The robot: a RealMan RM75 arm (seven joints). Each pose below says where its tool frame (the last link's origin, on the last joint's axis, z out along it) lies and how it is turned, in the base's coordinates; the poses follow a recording.
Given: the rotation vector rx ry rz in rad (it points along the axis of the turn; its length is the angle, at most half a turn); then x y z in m.
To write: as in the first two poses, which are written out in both.
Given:
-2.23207, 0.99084, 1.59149, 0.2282, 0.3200, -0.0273
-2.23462, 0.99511, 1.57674, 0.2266, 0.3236, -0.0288
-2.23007, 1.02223, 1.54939, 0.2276, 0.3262, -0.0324
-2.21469, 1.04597, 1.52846, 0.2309, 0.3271, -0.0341
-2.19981, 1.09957, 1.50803, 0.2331, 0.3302, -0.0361
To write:
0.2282, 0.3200, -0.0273, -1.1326, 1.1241, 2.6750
0.2266, 0.3236, -0.0288, -1.1213, 1.1181, 2.6933
0.2276, 0.3262, -0.0324, -1.1274, 1.1036, 2.7107
0.2309, 0.3271, -0.0341, -1.1398, 1.0982, 2.7248
0.2331, 0.3302, -0.0361, -1.1883, 1.0778, 2.7091

